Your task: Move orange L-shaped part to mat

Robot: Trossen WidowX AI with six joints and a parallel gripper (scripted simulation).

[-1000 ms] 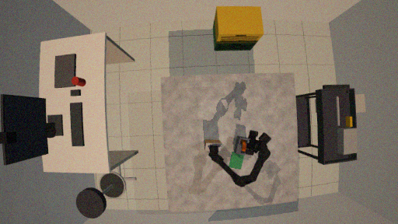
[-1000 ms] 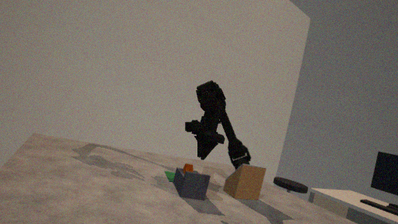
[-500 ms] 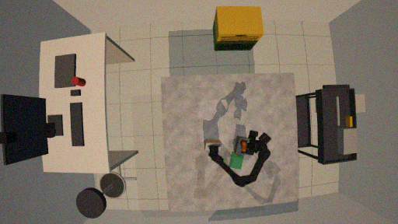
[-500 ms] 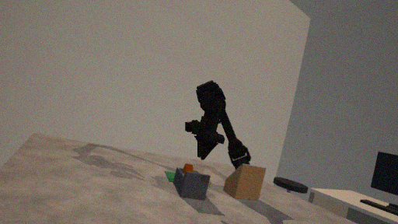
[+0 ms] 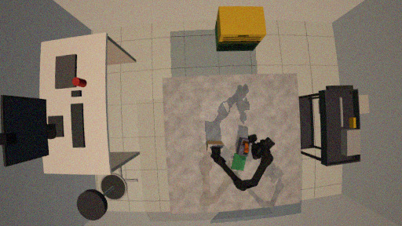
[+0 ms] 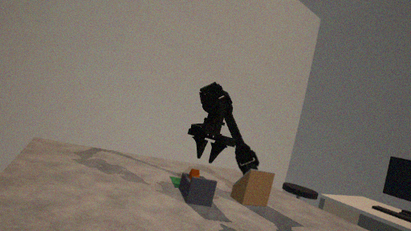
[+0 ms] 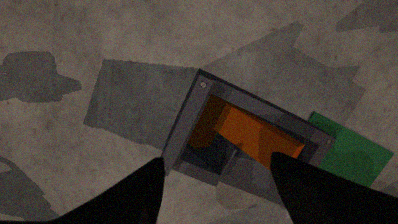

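Now: gripper tip 20 mm past the orange L-shaped part, 20 mm to the left of it and 110 mm above it. The rest, counted from my gripper tip: green mat 40 mm behind, 200 mm to the right, 160 mm below.
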